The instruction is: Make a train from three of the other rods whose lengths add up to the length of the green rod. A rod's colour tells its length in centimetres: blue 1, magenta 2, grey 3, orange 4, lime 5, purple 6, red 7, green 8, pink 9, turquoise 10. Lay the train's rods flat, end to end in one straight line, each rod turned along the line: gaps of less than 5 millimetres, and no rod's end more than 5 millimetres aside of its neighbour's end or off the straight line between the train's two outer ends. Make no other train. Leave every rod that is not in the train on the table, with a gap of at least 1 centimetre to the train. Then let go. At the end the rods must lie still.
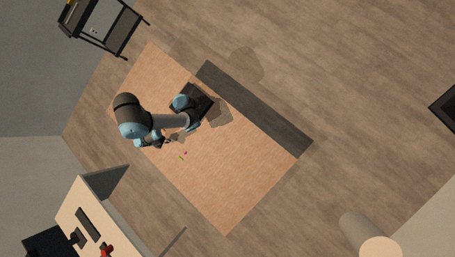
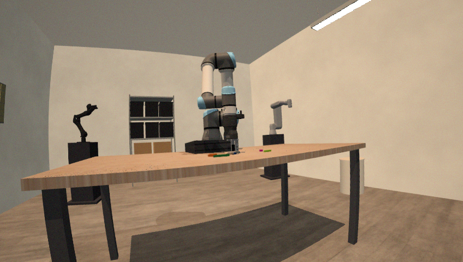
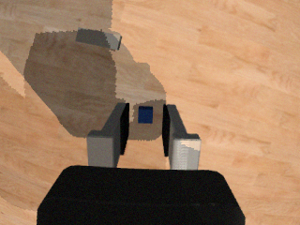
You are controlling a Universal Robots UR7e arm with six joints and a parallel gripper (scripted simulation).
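Right now my hand is 3 cm above the small blue rod. Round my hand: green rod 10 cm to the right, 7 cm ahead, 3 cm below; then orange rod 13 cm to the right, 3 cm below, 3 cm ahead; then grey rod 5 cm behind, 4 cm to the left, 3 cm below.
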